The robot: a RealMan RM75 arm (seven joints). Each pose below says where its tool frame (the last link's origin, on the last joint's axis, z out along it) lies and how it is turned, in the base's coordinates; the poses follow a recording.
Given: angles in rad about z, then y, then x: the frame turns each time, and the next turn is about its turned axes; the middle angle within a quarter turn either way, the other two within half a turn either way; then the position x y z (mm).
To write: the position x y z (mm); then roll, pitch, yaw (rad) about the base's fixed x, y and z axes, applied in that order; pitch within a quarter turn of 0, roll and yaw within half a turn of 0. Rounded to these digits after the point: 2 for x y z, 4 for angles.
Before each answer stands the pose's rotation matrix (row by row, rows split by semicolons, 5 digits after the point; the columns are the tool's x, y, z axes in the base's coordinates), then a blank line. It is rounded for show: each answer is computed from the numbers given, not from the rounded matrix.
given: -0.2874 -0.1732 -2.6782 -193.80 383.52 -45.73
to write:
0.94464 -0.17969 0.27454; -0.27922 -0.87969 0.38495; 0.17234 -0.44030 -0.88116

-193.80 383.52 -45.73 -2.6782 -0.1732 -0.2874
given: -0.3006 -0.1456 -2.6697 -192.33 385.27 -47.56
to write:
0.94505 -0.20074 0.25803; -0.29296 -0.87030 0.39593; 0.14509 -0.44976 -0.88128

-192.33 385.27 -47.56 -2.6697 -0.1456 -0.3006
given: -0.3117 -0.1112 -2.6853 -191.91 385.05 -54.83
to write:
0.94593 -0.22876 0.22995; -0.30478 -0.86943 0.38884; 0.11097 -0.43790 -0.89215

-191.91 385.05 -54.83 -2.6853 -0.1112 -0.3117
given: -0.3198 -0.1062 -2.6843 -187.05 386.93 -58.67
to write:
0.94395 -0.23765 0.22909; -0.31261 -0.86647 0.38923; 0.10600 -0.43903 -0.89220

-187.05 386.93 -58.67 -2.6843 -0.1062 -0.3198
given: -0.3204 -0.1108 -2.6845 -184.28 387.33 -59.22
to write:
0.94329 -0.23630 0.23317; -0.31301 -0.86704 0.38763; 0.11057 -0.43863 -0.89184

-184.28 387.33 -59.22 -2.6845 -0.1108 -0.3204
